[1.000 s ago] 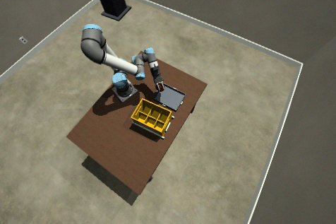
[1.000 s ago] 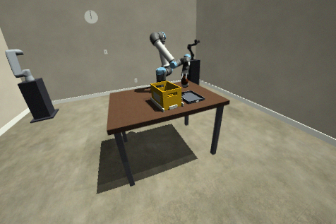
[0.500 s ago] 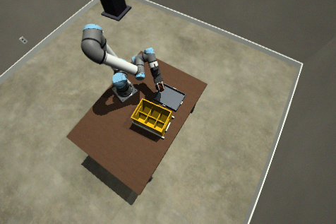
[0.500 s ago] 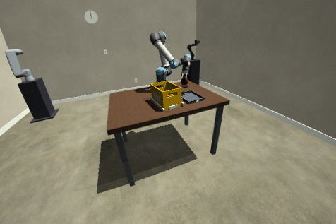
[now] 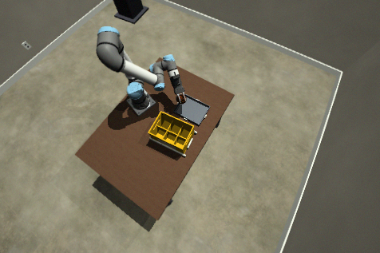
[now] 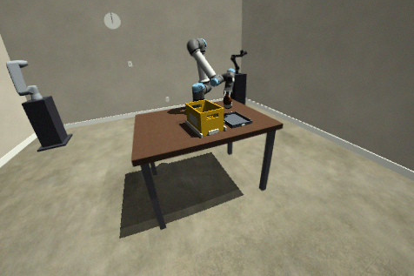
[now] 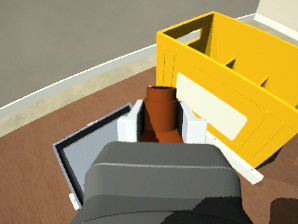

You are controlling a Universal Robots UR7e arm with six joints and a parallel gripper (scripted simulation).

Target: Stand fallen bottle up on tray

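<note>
The brown bottle lies 4 cm below my hand, 2 cm to the left of it and 2 cm behind it. The rest, counted from my hand: yellow crate (23 cm to the right, 12 cm below, 4 cm ahead); then tray (19 cm below, 6 cm ahead, 4 cm to the left).
</note>
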